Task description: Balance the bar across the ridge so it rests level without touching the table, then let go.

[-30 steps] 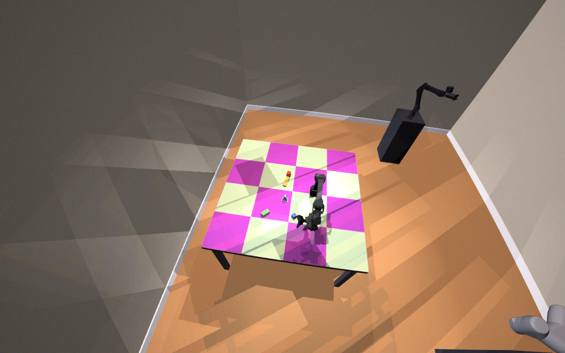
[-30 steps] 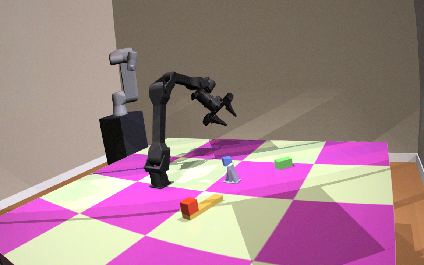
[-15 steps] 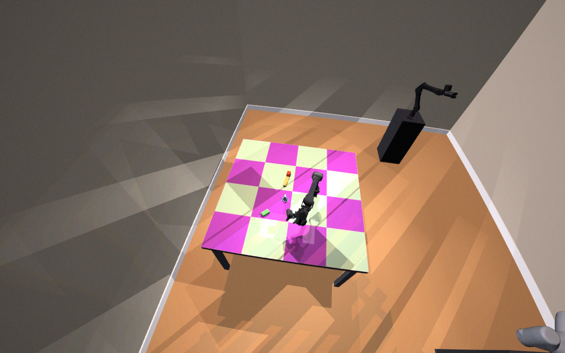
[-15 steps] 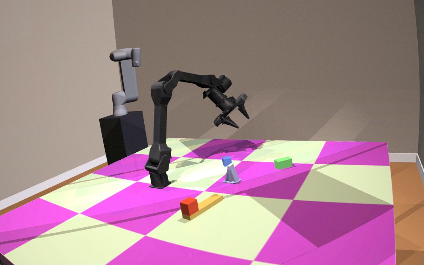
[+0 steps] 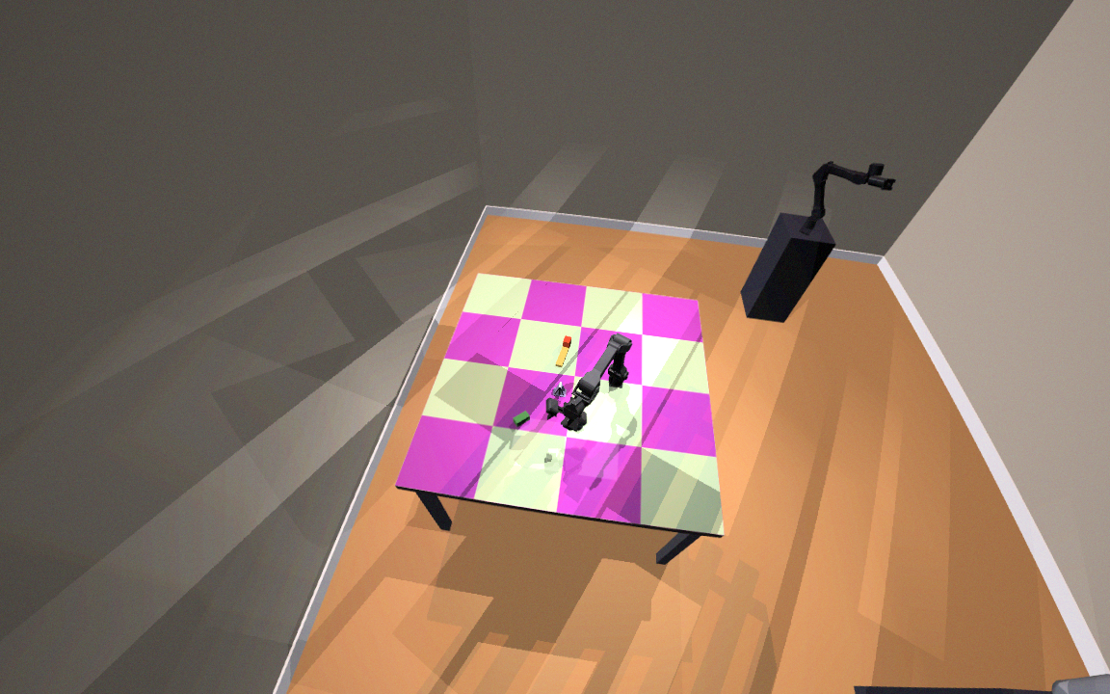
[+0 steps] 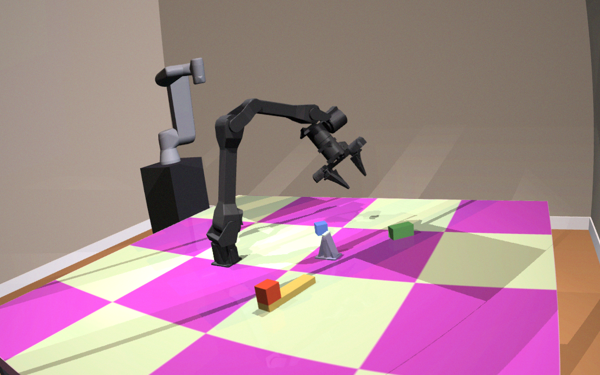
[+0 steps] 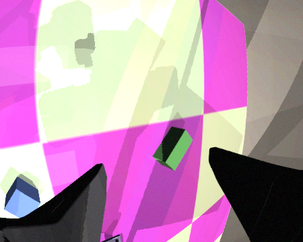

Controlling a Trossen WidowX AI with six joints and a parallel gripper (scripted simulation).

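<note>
Right now my gripper tip is 150 mm short of the green block, 60 mm to the left of it and 120 mm above it. From my gripper tip the other things lie so: blue block 100 mm behind, 70 mm to the right, 120 mm below.
</note>
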